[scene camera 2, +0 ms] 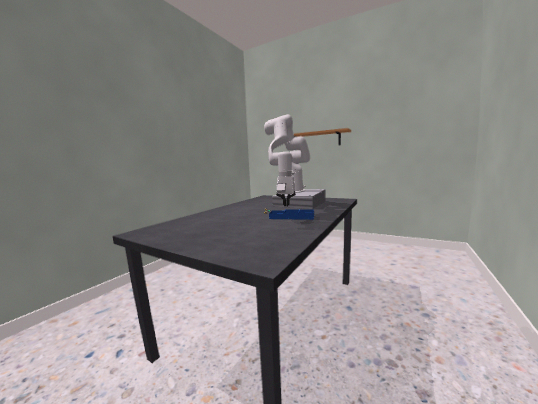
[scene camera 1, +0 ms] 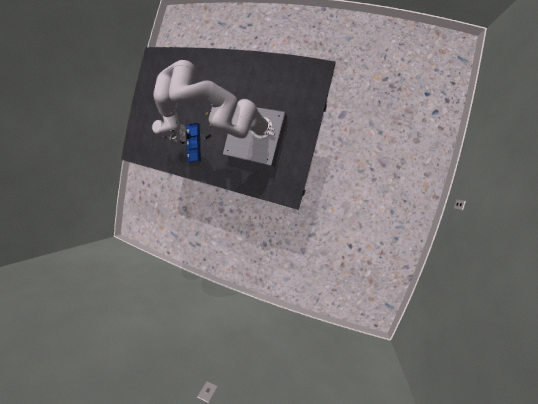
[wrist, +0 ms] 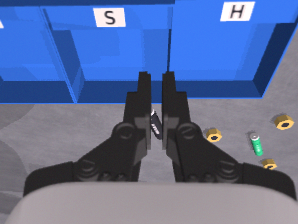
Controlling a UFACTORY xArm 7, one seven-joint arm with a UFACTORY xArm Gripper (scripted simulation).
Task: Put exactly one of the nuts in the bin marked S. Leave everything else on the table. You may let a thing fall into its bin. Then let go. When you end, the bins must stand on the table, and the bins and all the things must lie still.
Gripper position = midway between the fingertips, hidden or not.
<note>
I see my gripper [wrist: 156, 89] and a blue bin [wrist: 66, 59].
</note>
